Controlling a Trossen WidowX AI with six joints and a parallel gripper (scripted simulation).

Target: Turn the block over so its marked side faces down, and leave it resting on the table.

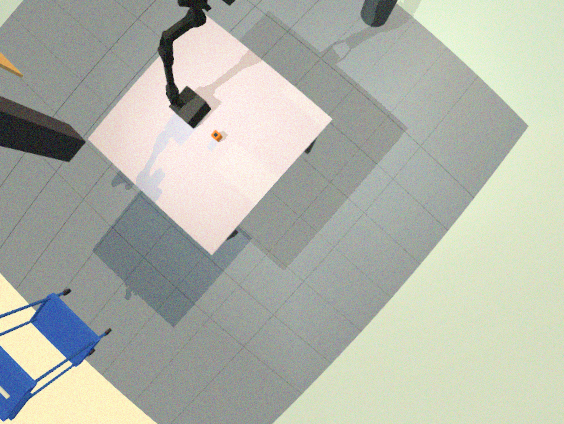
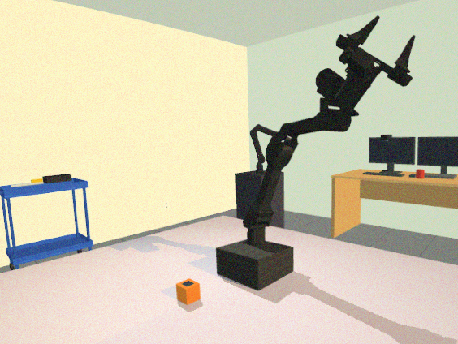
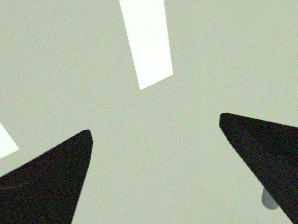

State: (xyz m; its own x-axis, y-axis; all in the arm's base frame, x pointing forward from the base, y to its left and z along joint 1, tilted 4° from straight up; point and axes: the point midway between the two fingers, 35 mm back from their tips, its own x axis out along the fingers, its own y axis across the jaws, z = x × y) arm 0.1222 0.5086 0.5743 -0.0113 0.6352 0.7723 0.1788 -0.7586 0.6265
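My gripper tip is 680 mm above the orange block, 490 mm to the left of it and 240 mm short of it.
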